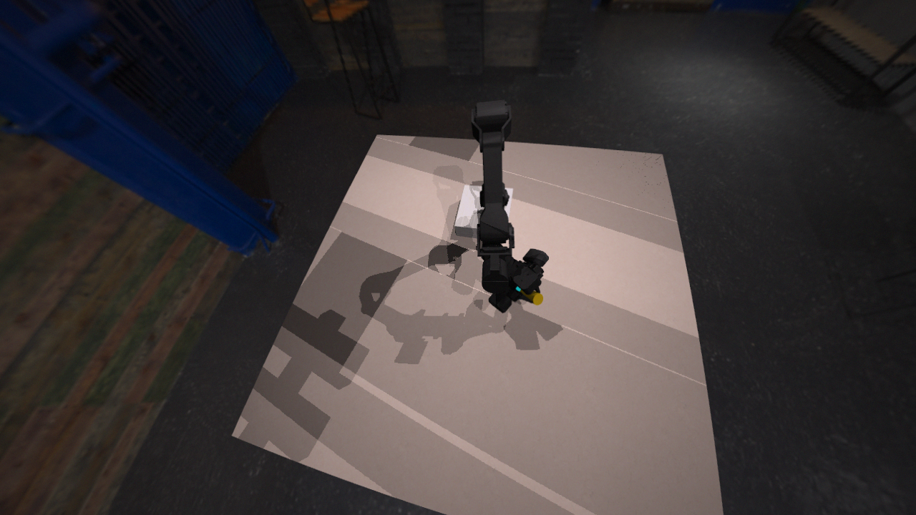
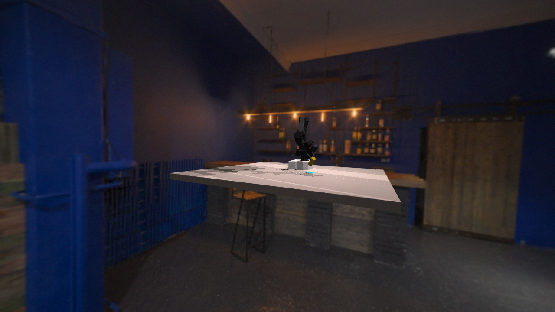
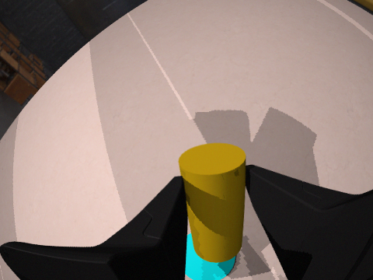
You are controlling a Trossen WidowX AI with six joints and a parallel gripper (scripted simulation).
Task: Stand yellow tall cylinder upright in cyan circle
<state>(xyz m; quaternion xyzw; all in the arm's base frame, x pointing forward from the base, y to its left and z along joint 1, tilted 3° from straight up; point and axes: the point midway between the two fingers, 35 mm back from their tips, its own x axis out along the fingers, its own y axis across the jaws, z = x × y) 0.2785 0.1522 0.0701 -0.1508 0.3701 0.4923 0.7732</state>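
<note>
My gripper tip is now 50 mm past the cyan circle, 30 mm to the left of it and 110 mm above it. Also, from my gripper tip: yellow tall cylinder 10 mm behind, 10 mm to the right, 20 mm below.
</note>
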